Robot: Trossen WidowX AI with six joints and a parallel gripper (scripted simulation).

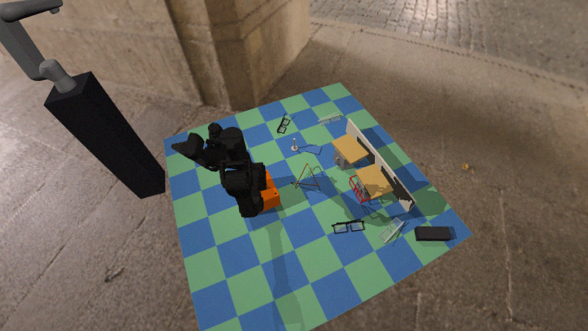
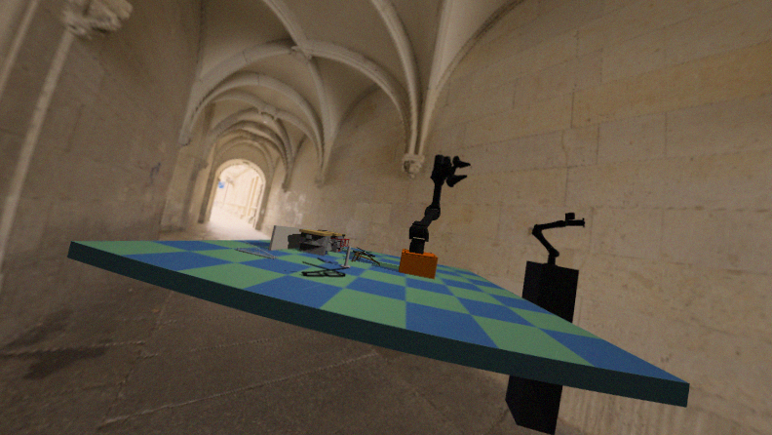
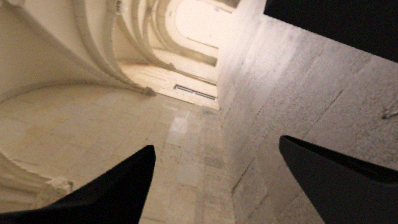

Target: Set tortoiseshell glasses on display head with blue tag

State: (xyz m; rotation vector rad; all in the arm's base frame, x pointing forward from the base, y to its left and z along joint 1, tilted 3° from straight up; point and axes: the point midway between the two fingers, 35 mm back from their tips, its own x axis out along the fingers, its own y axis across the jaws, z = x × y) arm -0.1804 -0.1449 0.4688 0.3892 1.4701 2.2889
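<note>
The small grey peg lies 550 mm below my gripper tip, 450 mm ahead of it and 350 mm to the left of it. Also, from my gripper tip: black case: 910 mm ahead, 560 mm below, 360 mm to the right; grey wall panel: 830 mm ahead, 520 mm below, 80 mm to the left.
</note>
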